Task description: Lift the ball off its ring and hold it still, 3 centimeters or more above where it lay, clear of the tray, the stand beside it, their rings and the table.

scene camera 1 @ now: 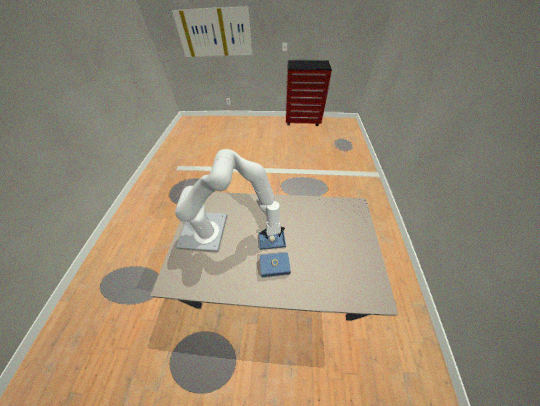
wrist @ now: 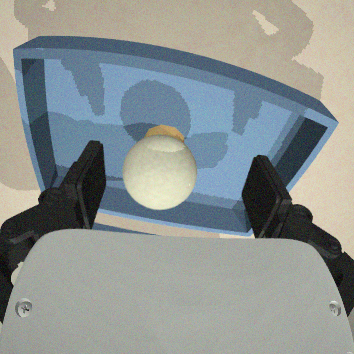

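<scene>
The pale ball sits on its ring inside the blue tray; part of the orange ring shows behind the ball in the wrist view. My gripper is wide open over the tray. In the wrist view its two black fingers stand on either side of the ball, with a gap on each side. How far the fingertips reach down beside the ball is hard to tell. The blue stand beside the tray carries an empty ring.
The tray's raised walls surround the ball. The stand is close to the tray, on the side nearer the scene camera. Both rest on the beige table. The arm's grey base plate is at the table's left. A red cabinet stands far back.
</scene>
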